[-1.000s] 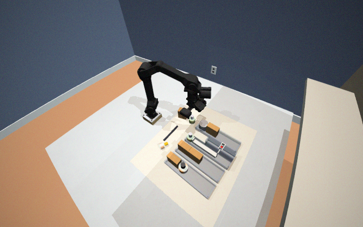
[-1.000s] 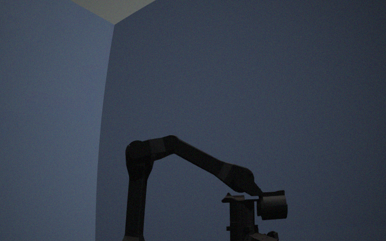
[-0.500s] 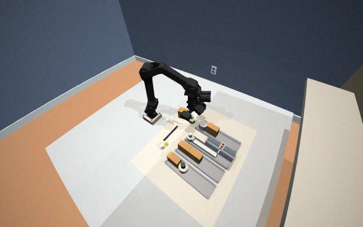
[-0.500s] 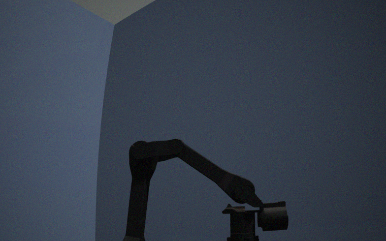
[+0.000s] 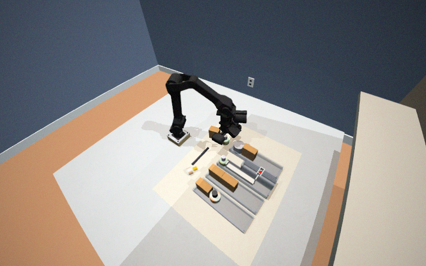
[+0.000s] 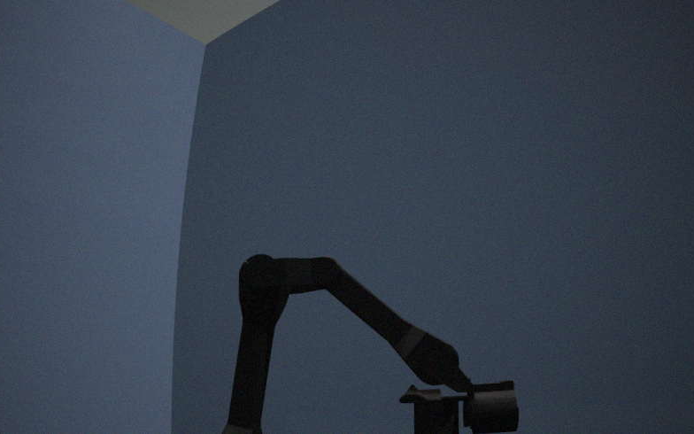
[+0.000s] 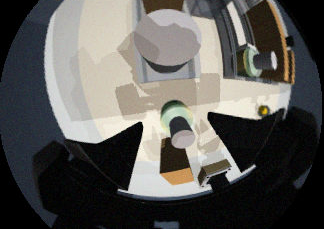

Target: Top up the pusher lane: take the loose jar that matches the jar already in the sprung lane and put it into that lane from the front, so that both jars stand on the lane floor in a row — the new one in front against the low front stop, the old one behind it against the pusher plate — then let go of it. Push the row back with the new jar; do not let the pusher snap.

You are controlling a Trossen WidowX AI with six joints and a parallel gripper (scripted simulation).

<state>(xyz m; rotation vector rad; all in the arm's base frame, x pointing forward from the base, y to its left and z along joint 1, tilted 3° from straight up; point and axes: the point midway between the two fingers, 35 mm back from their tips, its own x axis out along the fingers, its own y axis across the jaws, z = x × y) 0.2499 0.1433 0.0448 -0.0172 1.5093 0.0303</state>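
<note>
Now: the black stick 16 cm to the right of my gripper tip, 6 cm behind it and 3 cm below it. From my gripper tip the other things lie so: sprung lane 23 cm ahead, 10 cm to the right, 1 cm below.
</note>
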